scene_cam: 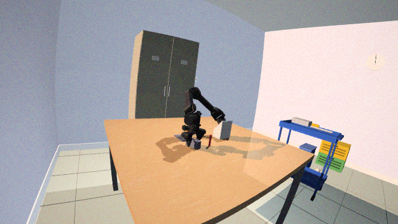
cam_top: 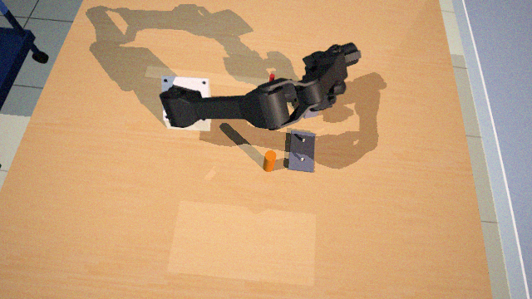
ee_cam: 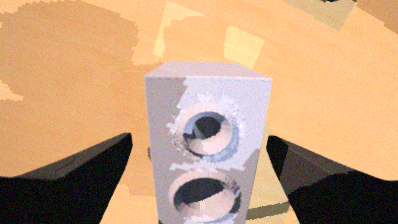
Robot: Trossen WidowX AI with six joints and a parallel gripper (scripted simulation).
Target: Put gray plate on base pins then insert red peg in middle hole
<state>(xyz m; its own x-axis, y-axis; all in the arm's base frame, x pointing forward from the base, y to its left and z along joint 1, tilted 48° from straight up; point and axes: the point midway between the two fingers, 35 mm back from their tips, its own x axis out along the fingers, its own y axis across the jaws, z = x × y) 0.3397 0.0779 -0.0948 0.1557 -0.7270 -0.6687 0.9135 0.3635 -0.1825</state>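
Right now my gripper tip is 3 cm below the gray plate. The rest, counted from my gripper tip: orange cylinder: 22 cm to the right, 8 cm behind, 3 cm above; base: 16 cm to the right, 1 cm ahead; red peg: 12 cm behind, 3 cm above, 2 cm to the left.
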